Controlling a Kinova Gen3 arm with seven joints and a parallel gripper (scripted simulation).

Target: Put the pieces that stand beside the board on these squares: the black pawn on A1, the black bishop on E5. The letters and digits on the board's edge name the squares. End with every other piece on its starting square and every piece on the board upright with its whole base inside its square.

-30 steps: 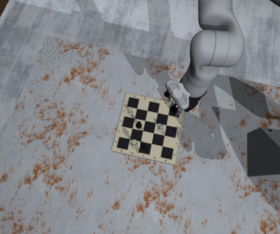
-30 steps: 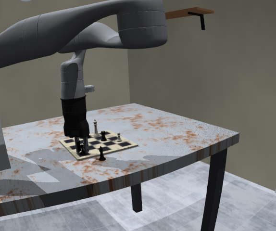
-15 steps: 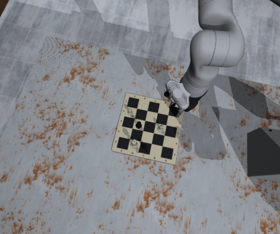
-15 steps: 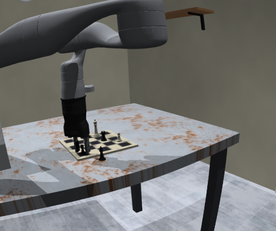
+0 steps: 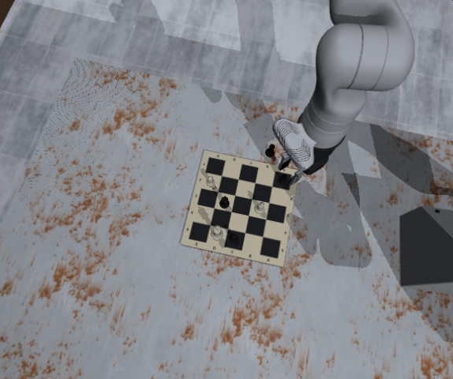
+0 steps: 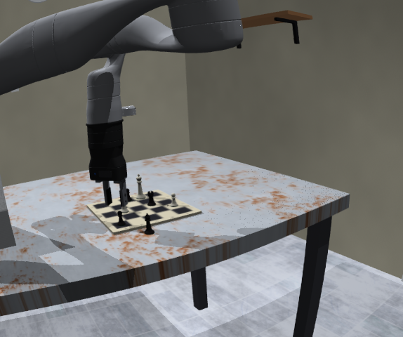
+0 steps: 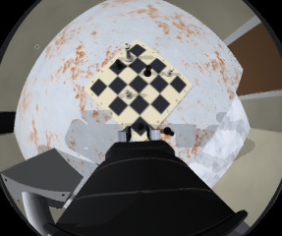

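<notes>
Right now my hand is 50 mm short of the black bishop, 60 mm to the left of it and 50 mm above it. Round my hand: white pawn (150 mm ahead, 60 mm to the left, 50 mm below); then chessboard (70 mm ahead, 80 mm to the left, 70 mm below); then white bishop (30 mm ahead, 80 mm to the left, 40 mm below).
</notes>
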